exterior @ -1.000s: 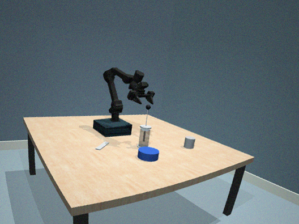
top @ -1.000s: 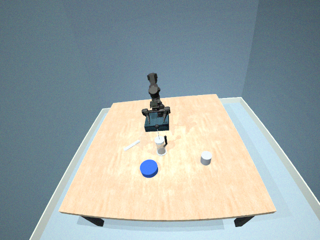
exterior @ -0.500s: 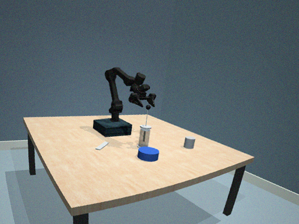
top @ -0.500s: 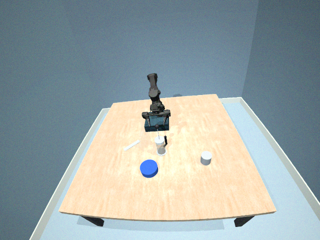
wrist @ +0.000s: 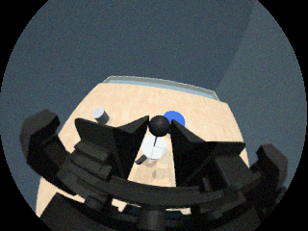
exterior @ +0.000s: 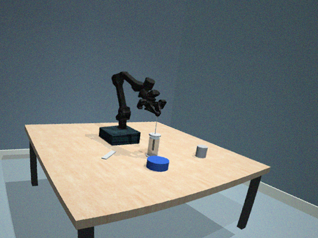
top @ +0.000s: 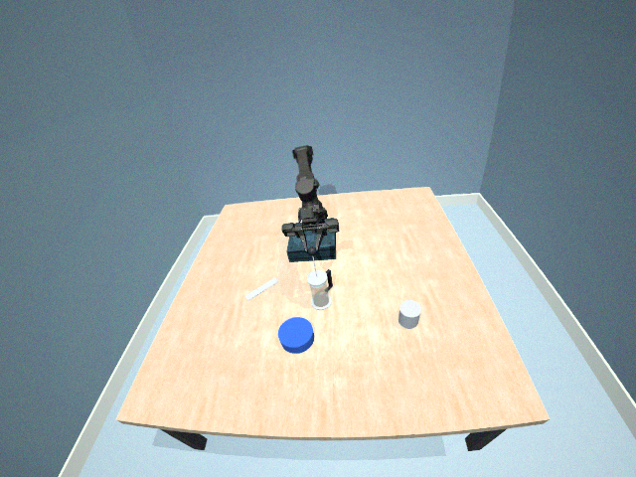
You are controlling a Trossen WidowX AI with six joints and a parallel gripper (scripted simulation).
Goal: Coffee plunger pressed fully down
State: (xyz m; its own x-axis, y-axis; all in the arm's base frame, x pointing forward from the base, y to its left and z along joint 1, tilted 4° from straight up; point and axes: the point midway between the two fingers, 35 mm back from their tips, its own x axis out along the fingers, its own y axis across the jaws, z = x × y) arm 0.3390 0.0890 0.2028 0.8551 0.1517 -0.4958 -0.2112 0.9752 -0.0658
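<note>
My gripper tip is 13 cm above the glass coffee press, 2 cm past it and 1 cm to the right of it. From my gripper tip the other things lie so: blue flat disc 24 cm below, 16 cm ahead, 5 cm to the right; grey cylinder 33 cm to the left, 23 cm below, 4 cm ahead.
</note>
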